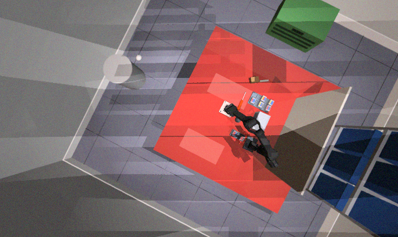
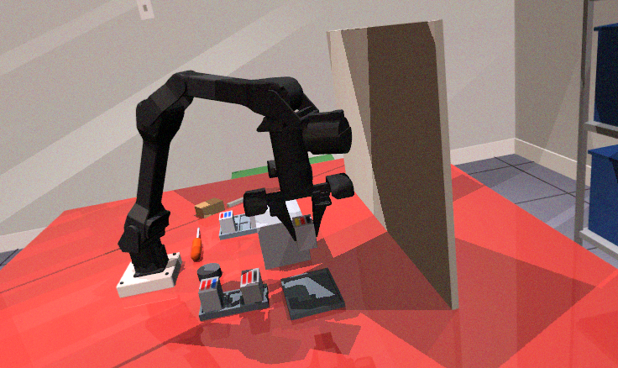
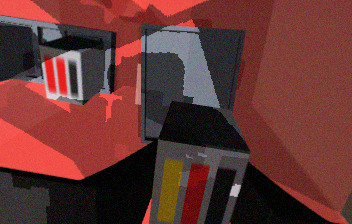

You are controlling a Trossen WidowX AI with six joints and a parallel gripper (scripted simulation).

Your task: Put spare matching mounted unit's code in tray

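Right now my gripper tip is 150 mm past the holder, 20 mm to the right of it and 110 mm above it. From my gripper tip the other things lie so: tall beige panel 190 mm ahead, 230 mm to the left, 110 mm above; mounted unit 50 mm behind, 220 mm to the left, 70 mm below; tan block 260 mm behind, 540 mm to the left, 100 mm below.
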